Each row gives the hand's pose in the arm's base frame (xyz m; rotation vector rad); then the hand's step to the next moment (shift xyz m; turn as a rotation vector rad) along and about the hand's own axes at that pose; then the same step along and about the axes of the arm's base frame.
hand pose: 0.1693 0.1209 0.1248 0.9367 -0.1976 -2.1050
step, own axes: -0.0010 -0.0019 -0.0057 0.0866 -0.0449 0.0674
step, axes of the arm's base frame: 0.0031 0.0029 -0.0043 -0.1081 -0.0447 -0.0193
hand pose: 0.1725 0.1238 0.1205 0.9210 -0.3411 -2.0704
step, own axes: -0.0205 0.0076 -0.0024 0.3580 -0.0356 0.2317
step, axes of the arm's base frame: 0.0142 0.0114 0.0124 -0.3265 -0.2746 -0.0334
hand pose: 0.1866 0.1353 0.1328 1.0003 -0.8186 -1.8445
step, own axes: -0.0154 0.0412 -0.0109 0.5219 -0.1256 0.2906
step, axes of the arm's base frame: 0.0297 -0.0048 0.0339 -0.4621 -0.3764 -0.1317
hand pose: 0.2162 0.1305 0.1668 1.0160 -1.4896 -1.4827
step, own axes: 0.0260 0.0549 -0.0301 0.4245 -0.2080 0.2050
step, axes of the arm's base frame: 0.0177 -0.0355 0.0550 -0.3456 -0.3175 -0.2127
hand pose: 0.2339 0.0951 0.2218 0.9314 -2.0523 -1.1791
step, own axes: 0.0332 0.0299 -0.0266 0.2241 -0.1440 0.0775
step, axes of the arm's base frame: -0.0073 -0.0284 0.0429 -0.1494 -0.1947 -0.1294
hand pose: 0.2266 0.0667 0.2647 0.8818 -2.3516 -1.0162
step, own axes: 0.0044 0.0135 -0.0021 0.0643 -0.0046 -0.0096
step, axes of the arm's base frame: -0.0070 0.0031 0.0121 -0.0379 -0.0519 0.0111
